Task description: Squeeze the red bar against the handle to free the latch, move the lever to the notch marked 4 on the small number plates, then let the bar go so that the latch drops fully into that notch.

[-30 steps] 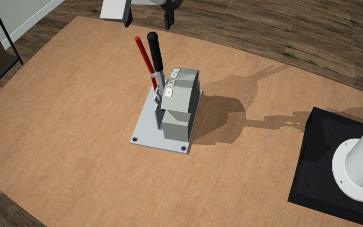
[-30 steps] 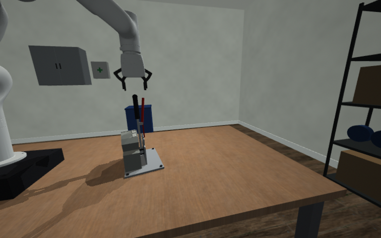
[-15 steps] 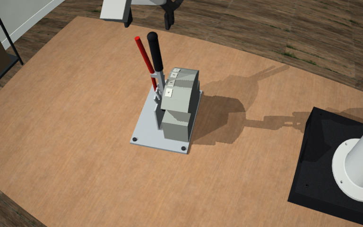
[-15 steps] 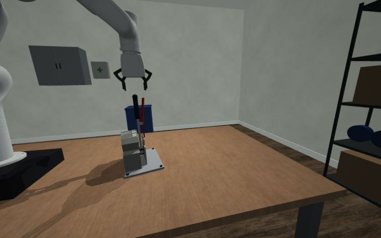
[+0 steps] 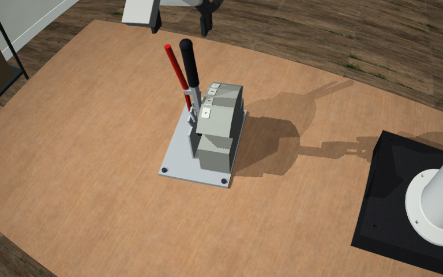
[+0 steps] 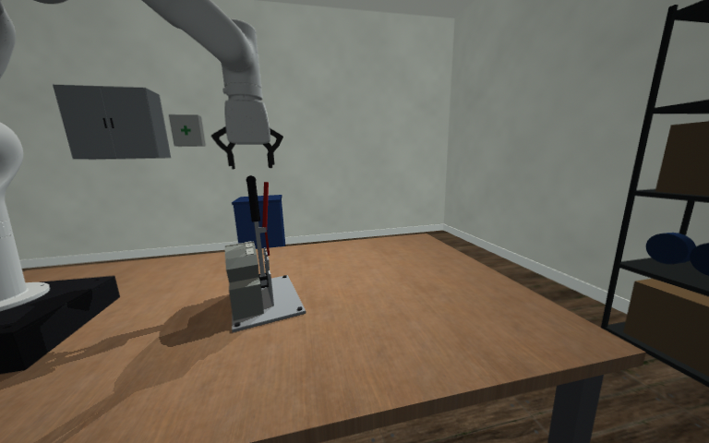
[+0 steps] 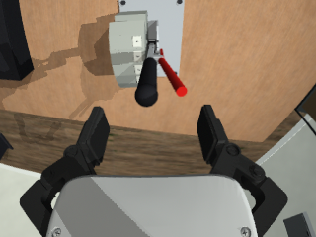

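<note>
Right now my hand is 2 cm short of the red bar, 1 cm to the left of it and 17 cm above it.
</note>
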